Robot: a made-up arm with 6 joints.
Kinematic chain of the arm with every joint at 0, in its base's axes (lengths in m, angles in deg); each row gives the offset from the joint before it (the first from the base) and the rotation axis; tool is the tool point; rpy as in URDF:
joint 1: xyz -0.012 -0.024 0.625 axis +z
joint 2: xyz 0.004 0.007 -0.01 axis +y
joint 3: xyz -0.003 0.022 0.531 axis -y
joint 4: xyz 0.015 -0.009 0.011 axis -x
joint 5: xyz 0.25 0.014 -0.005 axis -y
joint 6: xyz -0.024 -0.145 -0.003 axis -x
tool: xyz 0.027 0.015 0.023 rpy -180 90 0
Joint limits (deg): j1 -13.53..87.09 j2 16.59..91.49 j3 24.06..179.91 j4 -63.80..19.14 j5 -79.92..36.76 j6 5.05..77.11
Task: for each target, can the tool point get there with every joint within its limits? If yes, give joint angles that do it. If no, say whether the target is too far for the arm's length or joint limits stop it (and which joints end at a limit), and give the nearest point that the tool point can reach.
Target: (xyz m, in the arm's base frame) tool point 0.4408 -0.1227 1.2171
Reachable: yes | joints -1.87 24.08 47.57 5.14 -62.13 55.27
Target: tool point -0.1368 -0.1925 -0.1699
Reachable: no: joint limits stop it (at a limit: joint 1, joint 2, joint 3, joint 4, joint 5, joint 6) | nearest point 0.5240 -0.1799 0.3063 | short by 0.815 m
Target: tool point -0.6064 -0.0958 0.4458
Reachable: no: joint limits stop it (at a limit: joint 1, joint 2, joint 3, joint 4, joint 6) | nearest point -0.1519 -0.0762 1.1443 | short by 0.834 m
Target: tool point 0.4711 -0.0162 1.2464
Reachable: yes | joints 8.86 44.52 121.68 -29.58 -14.37 52.92
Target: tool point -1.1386 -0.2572 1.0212
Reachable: no: too far | nearest point -0.1612 -0.0783 1.1595 | short by 1.003 m
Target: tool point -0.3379 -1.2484 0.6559
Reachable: no: too far | nearest point -0.0524 -0.1758 1.1539 | short by 1.217 m
